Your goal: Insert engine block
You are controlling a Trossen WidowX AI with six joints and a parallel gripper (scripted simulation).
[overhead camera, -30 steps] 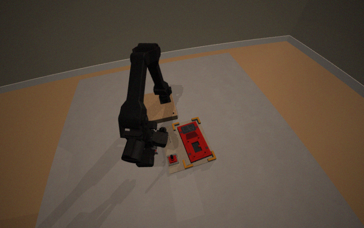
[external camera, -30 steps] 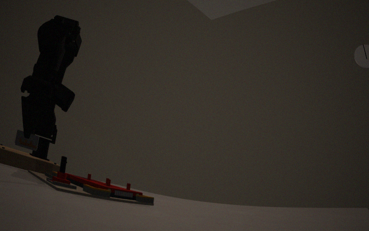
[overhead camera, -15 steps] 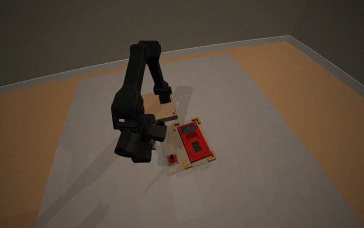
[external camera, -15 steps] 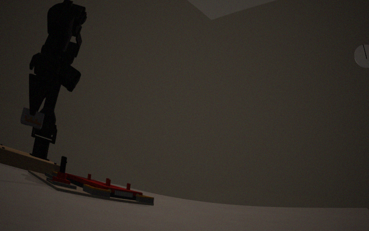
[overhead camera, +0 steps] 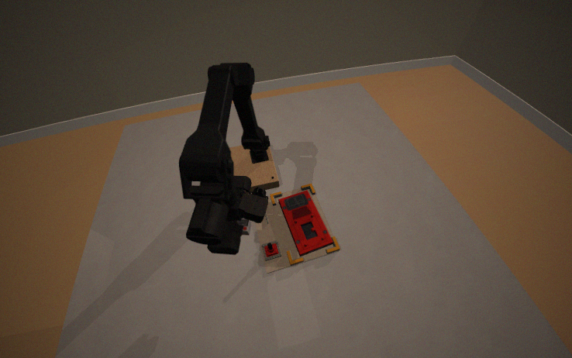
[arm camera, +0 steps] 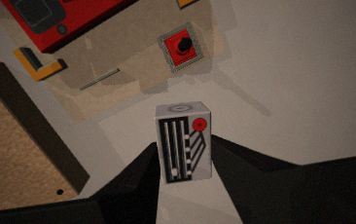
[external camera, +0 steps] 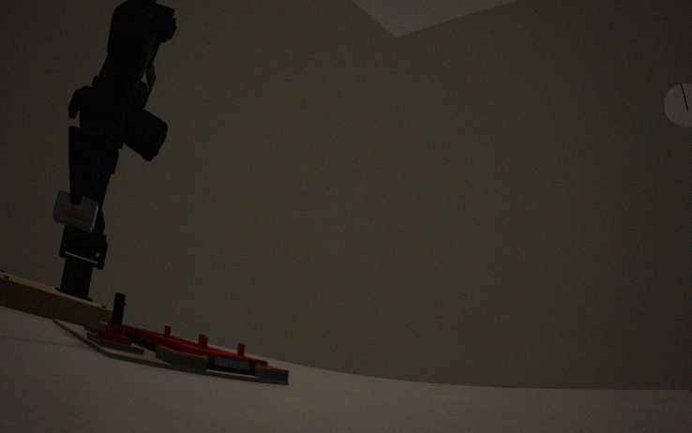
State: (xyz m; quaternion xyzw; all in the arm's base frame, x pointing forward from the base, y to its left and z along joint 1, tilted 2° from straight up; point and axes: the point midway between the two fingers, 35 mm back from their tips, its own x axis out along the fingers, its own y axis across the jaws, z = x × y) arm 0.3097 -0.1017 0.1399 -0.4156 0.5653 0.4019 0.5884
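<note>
The black peg is 4 cm ahead of my gripper tip, 7 cm to the left of it and 10 cm below it. From my gripper tip the other things lie so: engine block 1 cm below.
</note>
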